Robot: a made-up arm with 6 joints.
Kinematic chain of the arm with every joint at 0, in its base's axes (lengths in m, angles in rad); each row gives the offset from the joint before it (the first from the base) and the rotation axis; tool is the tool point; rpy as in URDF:
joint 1: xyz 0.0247 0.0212 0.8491 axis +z
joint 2: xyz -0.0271 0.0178 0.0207 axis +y
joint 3: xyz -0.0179 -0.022 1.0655 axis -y
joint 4: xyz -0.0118 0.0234 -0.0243 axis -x
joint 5: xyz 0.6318 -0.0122 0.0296 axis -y
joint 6: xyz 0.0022 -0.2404 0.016 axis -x
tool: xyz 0.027 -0.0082 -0.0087 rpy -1.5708 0 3.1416
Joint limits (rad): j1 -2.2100..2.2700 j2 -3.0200..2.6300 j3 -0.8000..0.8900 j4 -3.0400..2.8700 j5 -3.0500..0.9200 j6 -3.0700..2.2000
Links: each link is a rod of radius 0.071 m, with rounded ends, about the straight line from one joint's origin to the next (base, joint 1, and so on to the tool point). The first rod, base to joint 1, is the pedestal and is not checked.
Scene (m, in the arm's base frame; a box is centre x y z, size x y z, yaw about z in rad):
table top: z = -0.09
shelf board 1: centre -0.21 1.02 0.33 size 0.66 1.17 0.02 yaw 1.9
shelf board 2: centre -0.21 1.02 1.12 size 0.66 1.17 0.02 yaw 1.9
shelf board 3: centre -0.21 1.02 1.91 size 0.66 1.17 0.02 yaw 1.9
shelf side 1: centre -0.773 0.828 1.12 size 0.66 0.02 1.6 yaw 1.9
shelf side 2: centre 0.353 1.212 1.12 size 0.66 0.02 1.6 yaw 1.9
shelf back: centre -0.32 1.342 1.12 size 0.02 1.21 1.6 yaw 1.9
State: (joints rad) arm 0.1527 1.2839 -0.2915 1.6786 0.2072 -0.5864
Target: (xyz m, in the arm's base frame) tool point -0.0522 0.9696 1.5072
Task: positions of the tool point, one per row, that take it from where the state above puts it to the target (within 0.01 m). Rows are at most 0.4 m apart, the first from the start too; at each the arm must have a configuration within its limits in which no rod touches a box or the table.
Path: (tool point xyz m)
1: 1.1103 0.4925 0.8298
2: 0.9123 0.6346 1.0879
3: 0.6499 0.6903 1.2951
4: 0.3654 0.6497 1.4376
5: 0.1011 0.5209 1.5072
6: 0.1026 0.6700 1.5325
7: 0.0523 0.8254 1.5329
8: -0.0522 0.9696 1.5072

